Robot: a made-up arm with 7 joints. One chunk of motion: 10 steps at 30 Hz.
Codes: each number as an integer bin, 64 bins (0 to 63) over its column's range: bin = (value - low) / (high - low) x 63, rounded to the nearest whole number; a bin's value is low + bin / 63 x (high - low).
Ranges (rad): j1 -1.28..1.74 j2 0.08..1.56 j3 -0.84..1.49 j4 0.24..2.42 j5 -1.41..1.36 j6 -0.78..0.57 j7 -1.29..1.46
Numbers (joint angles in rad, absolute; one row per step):
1: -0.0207 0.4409 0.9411 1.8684 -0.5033 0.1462 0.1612
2: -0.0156 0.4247 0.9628 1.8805 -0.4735 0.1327 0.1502
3: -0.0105 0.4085 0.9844 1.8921 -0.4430 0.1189 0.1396
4: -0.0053 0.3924 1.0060 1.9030 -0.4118 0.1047 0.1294
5: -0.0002 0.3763 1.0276 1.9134 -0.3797 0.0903 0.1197
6: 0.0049 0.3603 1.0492 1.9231 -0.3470 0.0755 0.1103
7: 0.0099 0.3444 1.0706 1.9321 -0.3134 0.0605 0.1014
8: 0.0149 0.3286 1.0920 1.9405 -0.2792 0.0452 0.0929
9: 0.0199 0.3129 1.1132 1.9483 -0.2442 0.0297 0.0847
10: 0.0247 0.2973 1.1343 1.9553 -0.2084 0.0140 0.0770
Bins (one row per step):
1: 26 15 48 47 21 43 33
2: 26 15 49 47 21 43 33
3: 26 14 49 48 22 42 33
4: 27 13 50 48 23 41 33
5: 27 13 50 48 23 41 32
6: 27 12 51 49 24 40 32
7: 27 11 52 49 25 39 32
8: 27 11 52 49 26 39 32
9: 27 10 53 49 27 38 31
10: 27 9 53 50 27 37 31

